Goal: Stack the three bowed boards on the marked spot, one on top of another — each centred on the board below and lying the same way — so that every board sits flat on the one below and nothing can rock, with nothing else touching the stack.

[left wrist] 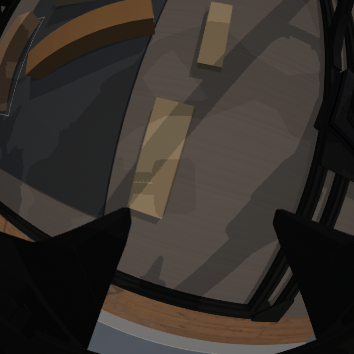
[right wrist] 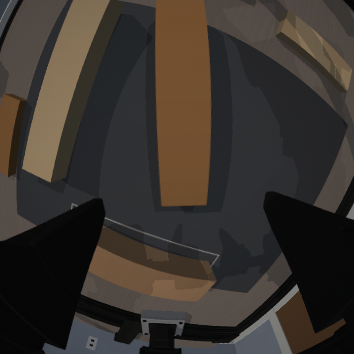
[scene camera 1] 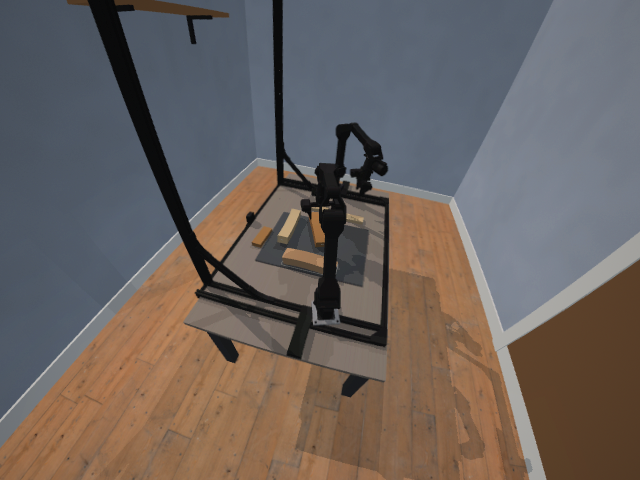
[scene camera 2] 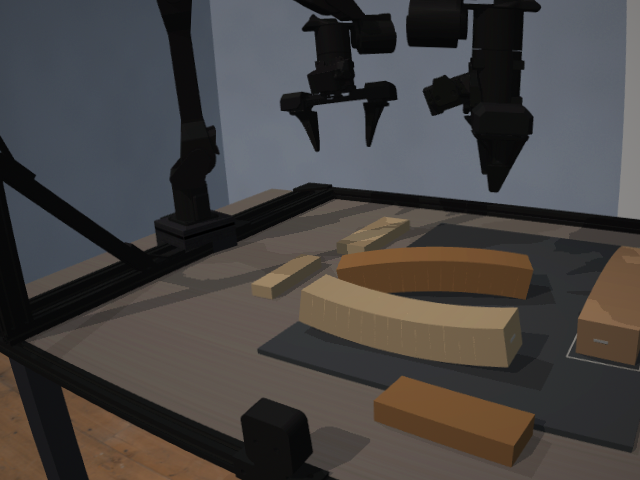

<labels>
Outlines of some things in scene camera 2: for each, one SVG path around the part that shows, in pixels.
My left gripper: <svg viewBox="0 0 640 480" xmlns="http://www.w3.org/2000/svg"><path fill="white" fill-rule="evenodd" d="M317 56L317 61L315 61L316 70L307 75L311 93L295 92L283 94L280 99L281 111L288 111L290 115L296 116L301 121L314 150L319 152L317 111L312 111L312 107L314 105L367 99L368 102L364 102L363 106L365 110L366 145L370 147L384 107L389 106L387 101L398 100L396 86L388 81L365 83L364 88L356 89L354 85L354 62L352 61L351 53L333 52Z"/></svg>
My right gripper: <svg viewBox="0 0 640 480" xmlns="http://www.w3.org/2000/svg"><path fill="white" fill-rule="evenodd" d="M472 49L472 57L470 57L467 73L450 79L446 75L434 78L433 84L424 88L423 93L432 116L439 115L445 110L462 104L464 114L471 112L471 116L464 116L464 118L471 125L471 131L474 137L477 138L481 172L487 175L489 191L497 193L524 144L528 141L528 135L533 132L534 116L522 105L523 98L520 96L521 70L524 70L525 61L522 61L521 51Z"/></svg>
</labels>
